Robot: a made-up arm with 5 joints.
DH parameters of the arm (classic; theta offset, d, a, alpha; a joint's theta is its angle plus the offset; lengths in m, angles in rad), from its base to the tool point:
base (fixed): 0 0.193 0 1.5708
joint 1: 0 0.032 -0.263 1.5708
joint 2: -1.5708 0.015 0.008 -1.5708
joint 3: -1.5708 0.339 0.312 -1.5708
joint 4: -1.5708 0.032 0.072 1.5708
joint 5: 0.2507 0 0.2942 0
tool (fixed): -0.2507 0.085 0 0
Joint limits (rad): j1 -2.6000..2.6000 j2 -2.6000..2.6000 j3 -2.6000..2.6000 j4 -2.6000..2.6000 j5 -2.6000..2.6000
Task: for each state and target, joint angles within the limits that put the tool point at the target. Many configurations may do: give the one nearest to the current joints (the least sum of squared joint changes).
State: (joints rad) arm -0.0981 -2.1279 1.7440 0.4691 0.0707
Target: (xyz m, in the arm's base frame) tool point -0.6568 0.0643 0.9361
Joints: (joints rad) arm -0.5372 -2.5702 1.8029 0.4142 0.5564
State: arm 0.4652 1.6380 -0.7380 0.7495 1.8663
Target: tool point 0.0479 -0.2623 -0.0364
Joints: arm 0.4437 1.3432 -0.3864 0.7020 2.2320
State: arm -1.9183 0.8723 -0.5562 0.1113 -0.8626
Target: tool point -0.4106 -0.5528 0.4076
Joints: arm -2.4207 0.6595 -0.1142 0.6113 -0.7455
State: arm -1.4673 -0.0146 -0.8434 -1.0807 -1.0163
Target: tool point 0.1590 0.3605 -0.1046
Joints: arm -0.8768 -0.8676 -1.0209 -0.0658 -0.5787
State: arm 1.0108 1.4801 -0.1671 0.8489 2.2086
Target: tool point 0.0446 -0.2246 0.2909
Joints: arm 1.2996 1.2217 0.5607 0.8518 2.1509
